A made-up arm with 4 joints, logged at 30 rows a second.
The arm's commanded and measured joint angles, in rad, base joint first. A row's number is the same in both.
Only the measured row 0 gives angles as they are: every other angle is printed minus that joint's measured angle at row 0.
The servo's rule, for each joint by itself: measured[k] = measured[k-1] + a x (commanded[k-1-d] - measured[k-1]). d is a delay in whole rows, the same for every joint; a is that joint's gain. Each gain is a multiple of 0.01, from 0.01 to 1. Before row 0 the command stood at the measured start. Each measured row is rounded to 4 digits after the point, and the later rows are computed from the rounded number. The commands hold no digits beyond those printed.
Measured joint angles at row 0:
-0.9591 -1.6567 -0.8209 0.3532
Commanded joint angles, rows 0 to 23:
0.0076 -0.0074 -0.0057 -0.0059
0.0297 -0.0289 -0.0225 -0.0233
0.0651 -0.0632 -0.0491 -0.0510
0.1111 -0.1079 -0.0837 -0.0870
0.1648 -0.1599 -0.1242 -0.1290
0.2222 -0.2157 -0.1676 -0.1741
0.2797 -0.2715 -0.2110 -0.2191
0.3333 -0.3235 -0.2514 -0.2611
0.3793 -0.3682 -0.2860 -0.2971
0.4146 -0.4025 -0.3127 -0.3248
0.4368 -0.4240 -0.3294 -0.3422
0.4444 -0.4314 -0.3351 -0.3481
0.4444 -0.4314 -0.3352 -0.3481
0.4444 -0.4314 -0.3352 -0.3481
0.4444 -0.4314 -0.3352 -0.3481
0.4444 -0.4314 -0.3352 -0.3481
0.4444 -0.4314 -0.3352 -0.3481
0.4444 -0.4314 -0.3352 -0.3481
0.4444 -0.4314 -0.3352 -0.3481
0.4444 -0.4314 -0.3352 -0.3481
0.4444 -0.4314 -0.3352 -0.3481
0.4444 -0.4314 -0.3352 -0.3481
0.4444 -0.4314 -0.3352 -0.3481
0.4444 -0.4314 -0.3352 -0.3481
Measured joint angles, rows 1 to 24:
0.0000 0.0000 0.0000 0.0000
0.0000 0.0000 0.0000 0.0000
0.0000 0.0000 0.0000 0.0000
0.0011 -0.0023 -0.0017 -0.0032
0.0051 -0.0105 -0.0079 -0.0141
0.0135 -0.0268 -0.0203 -0.0340
0.0272 -0.0519 -0.0393 -0.0626
0.0465 -0.0854 -0.0648 -0.0985
0.0711 -0.1258 -0.0956 -0.1393
0.1003 -0.1710 -0.1302 -0.1824
0.1329 -0.2183 -0.1666 -0.2249
0.1674 -0.2648 -0.2024 -0.2639
0.2020 -0.3075 -0.2355 -0.2968
0.2349 -0.3436 -0.2637 -0.3213
0.2642 -0.3708 -0.2851 -0.3358
0.2894 -0.3896 -0.3001 -0.3424
0.3111 -0.4026 -0.3106 -0.3455
0.3298 -0.4115 -0.3180 -0.3469
0.3458 -0.4177 -0.3232 -0.3475
0.3596 -0.4219 -0.3268 -0.3478
0.3715 -0.4248 -0.3293 -0.3480
0.3817 -0.4268 -0.3311 -0.3481
0.3905 -0.4282 -0.3323 -0.3481
0.3980 -0.4292 -0.3332 -0.3481
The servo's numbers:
d 3
a 0.14 0.31 0.30 0.54

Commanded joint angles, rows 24 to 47:
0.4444 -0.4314 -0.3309 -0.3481
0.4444 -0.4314 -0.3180 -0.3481
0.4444 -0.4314 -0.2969 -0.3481
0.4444 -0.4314 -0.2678 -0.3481
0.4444 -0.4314 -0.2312 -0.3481
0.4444 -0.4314 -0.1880 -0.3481
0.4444 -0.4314 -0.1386 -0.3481
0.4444 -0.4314 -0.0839 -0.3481
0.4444 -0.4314 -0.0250 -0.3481
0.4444 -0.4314 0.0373 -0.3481
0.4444 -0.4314 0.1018 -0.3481
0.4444 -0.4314 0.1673 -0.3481
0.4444 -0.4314 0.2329 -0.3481
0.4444 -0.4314 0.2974 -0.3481
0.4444 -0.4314 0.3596 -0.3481
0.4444 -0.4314 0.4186 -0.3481
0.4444 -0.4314 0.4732 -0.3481
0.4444 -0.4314 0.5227 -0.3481
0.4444 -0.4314 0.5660 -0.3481
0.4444 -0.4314 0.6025 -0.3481
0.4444 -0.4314 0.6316 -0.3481
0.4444 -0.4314 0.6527 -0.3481
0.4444 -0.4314 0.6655 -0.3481
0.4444 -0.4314 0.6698 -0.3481
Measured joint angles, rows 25 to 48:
0.4045 -0.4299 -0.3338 -0.3481
0.4101 -0.4304 -0.3342 -0.3481
0.4149 -0.4307 -0.3345 -0.3481
0.4190 -0.4309 -0.3334 -0.3481
0.4226 -0.4311 -0.3288 -0.3481
0.4257 -0.4312 -0.3192 -0.3481
0.4283 -0.4313 -0.3038 -0.3481
0.4306 -0.4313 -0.2820 -0.3481
0.4325 -0.4313 -0.2538 -0.3481
0.4342 -0.4313 -0.2192 -0.3481
0.4356 -0.4313 -0.1786 -0.3481
0.4368 -0.4313 -0.1325 -0.3481
0.4379 -0.4313 -0.0816 -0.3481
0.4388 -0.4313 -0.0266 -0.3481
0.4396 -0.4313 0.0316 -0.3481
0.4403 -0.4313 0.0920 -0.3481
0.4409 -0.4313 0.1536 -0.3481
0.4414 -0.4313 0.2154 -0.3481
0.4418 -0.4313 0.2764 -0.3481
0.4422 -0.4313 0.3354 -0.3481
0.4425 -0.4313 0.3916 -0.3481
0.4428 -0.4313 0.4439 -0.3481
0.4430 -0.4313 0.4915 -0.3481
0.4432 -0.4313 0.5335 -0.3481

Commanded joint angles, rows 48 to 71:
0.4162 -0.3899 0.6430 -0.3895
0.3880 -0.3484 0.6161 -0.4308
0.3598 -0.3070 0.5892 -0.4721
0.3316 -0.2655 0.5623 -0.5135
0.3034 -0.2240 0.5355 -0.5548
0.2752 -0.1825 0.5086 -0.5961
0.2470 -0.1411 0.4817 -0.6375
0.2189 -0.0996 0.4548 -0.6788
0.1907 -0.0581 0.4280 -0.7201
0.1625 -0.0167 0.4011 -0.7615
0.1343 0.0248 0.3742 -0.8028
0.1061 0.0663 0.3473 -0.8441
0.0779 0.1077 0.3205 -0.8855
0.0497 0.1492 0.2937 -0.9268
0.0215 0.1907 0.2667 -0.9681
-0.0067 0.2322 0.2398 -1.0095
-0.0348 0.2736 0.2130 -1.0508
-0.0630 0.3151 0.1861 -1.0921
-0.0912 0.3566 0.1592 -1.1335
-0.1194 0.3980 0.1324 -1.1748
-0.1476 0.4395 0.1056 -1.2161
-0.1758 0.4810 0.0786 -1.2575
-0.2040 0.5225 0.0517 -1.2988
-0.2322 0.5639 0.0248 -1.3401
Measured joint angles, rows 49 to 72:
0.4434 -0.4313 0.5693 -0.3481
0.4435 -0.4313 0.5982 -0.3481
0.4436 -0.4313 0.6197 -0.3481
0.4398 -0.4185 0.6267 -0.3705
0.4325 -0.3968 0.6235 -0.4031
0.4223 -0.3690 0.6132 -0.4404
0.4096 -0.3369 0.5979 -0.4799
0.3947 -0.3019 0.5792 -0.5203
0.3780 -0.2649 0.5580 -0.5612
0.3597 -0.2265 0.5351 -0.6024
0.3400 -0.1872 0.5110 -0.6437
0.3191 -0.1472 0.4861 -0.6850
0.2972 -0.1067 0.4606 -0.7263
0.2744 -0.0659 0.4347 -0.7676
0.2508 -0.0249 0.4085 -0.8089
0.2266 0.0162 0.3821 -0.8503
0.2018 0.0574 0.3556 -0.8916
0.1766 0.0987 0.3289 -0.9329
0.1509 0.1401 0.3022 -0.9743
0.1249 0.1815 0.2754 -1.0156
0.0986 0.2229 0.2486 -1.0569
0.0720 0.2643 0.2218 -1.0983
0.0452 0.3057 0.1950 -1.1396
0.0182 0.3472 0.1682 -1.1809

